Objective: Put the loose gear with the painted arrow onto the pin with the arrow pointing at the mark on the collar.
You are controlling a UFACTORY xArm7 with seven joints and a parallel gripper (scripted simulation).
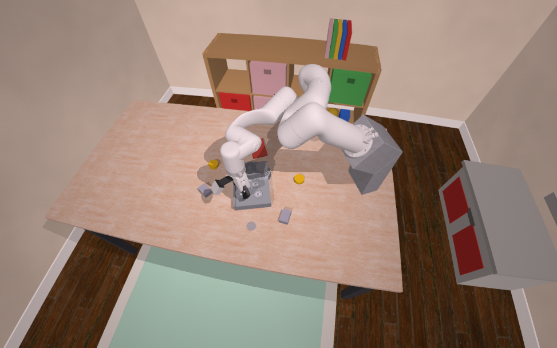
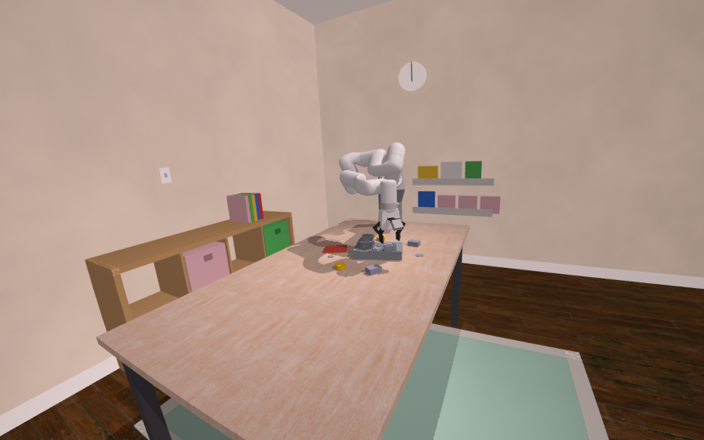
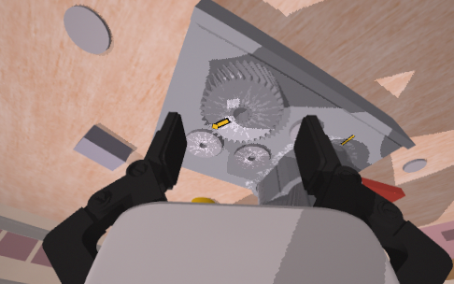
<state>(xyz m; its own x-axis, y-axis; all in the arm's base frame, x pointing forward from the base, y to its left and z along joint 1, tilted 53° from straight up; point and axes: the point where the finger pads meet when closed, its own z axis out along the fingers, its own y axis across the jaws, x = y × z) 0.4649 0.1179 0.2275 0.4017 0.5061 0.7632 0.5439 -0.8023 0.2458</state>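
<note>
My hand is 40 mm above the grey gear. The rest, counted from my hand: yellow disc (220 mm behind, 180 mm to the right, 80 mm below); then red block (310 mm to the right, 80 mm below, 50 mm ahead).
</note>
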